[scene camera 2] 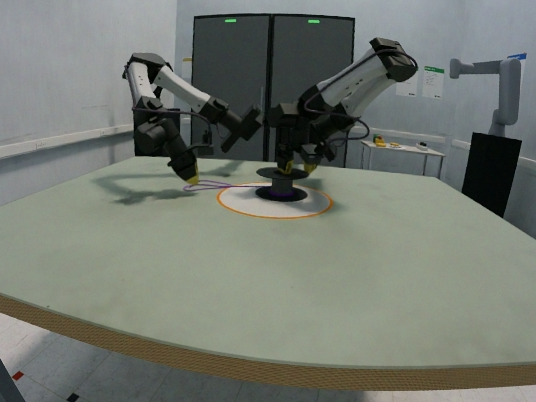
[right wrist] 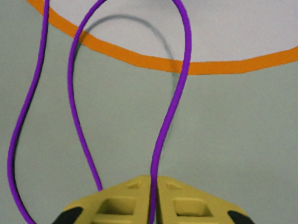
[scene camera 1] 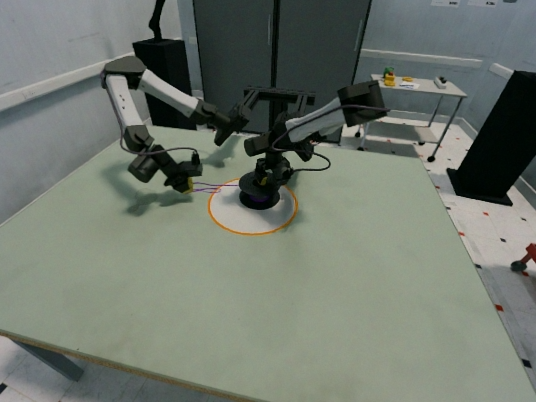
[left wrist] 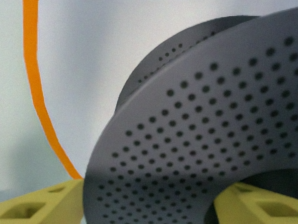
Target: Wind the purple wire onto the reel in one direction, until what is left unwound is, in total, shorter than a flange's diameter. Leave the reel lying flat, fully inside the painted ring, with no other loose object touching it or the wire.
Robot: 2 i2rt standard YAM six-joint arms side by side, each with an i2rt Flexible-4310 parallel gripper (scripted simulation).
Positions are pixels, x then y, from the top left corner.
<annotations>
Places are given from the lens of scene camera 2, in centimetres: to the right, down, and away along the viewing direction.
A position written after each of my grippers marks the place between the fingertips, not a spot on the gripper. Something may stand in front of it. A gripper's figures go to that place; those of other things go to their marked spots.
my left gripper (scene camera 2: 296,176): 9, -7, 88
my right gripper (scene camera 2: 196,184): -20, -5, 83
black reel (scene camera 2: 282,184): 4, -5, 84
</annotations>
